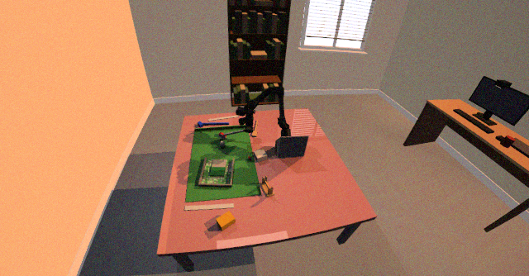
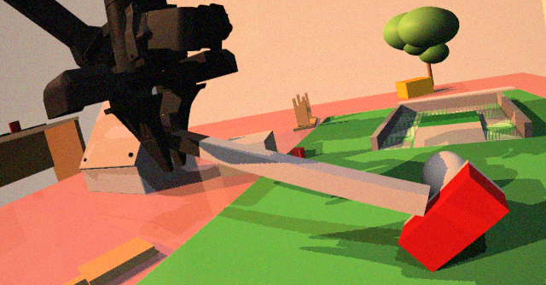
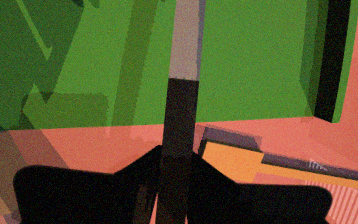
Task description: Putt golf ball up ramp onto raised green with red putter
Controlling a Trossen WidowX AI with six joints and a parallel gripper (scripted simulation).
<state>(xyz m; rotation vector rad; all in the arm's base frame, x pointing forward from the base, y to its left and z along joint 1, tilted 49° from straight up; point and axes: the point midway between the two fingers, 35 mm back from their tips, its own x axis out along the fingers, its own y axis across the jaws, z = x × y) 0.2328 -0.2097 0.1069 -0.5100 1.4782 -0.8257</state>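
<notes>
Right now the red putter is 120 mm ahead of my gripper tip, 20 mm to the right of it and 10 mm below it. Round my gripper tip: beige box (50 mm behind, 220 mm to the left, 50 mm below); then white golf ball (230 mm ahead, 50 mm to the left, 50 mm below); then small red cube (30 mm ahead, 230 mm to the left, 60 mm below).
</notes>
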